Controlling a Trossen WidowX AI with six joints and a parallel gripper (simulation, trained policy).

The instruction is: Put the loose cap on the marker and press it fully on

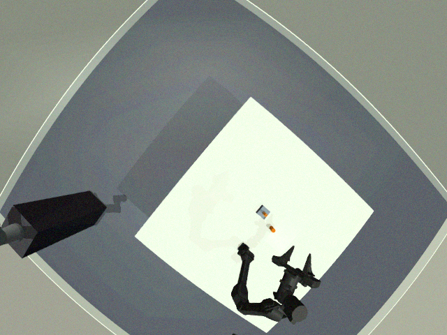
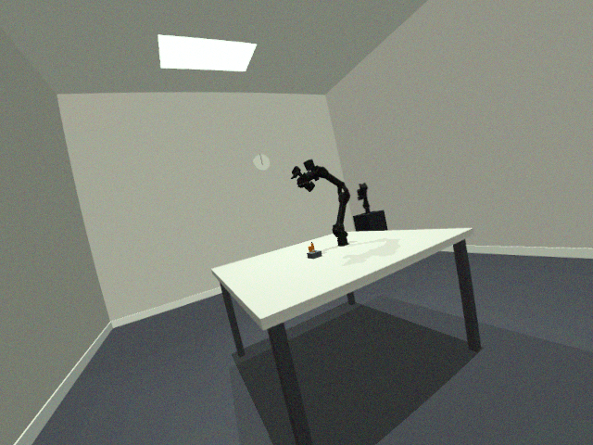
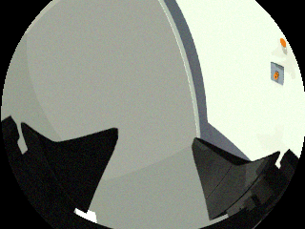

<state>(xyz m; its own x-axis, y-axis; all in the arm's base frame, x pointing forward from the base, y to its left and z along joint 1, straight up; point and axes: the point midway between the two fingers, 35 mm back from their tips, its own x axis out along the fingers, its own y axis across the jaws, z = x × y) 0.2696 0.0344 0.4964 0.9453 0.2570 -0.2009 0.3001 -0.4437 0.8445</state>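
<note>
The orange cap is 6 cm behind my gripper tip, 10 cm to the right of it and 46 cm below it. Also, from my gripper tip: grey holder block: 1 cm behind, 3 cm to the left, 47 cm below.
</note>
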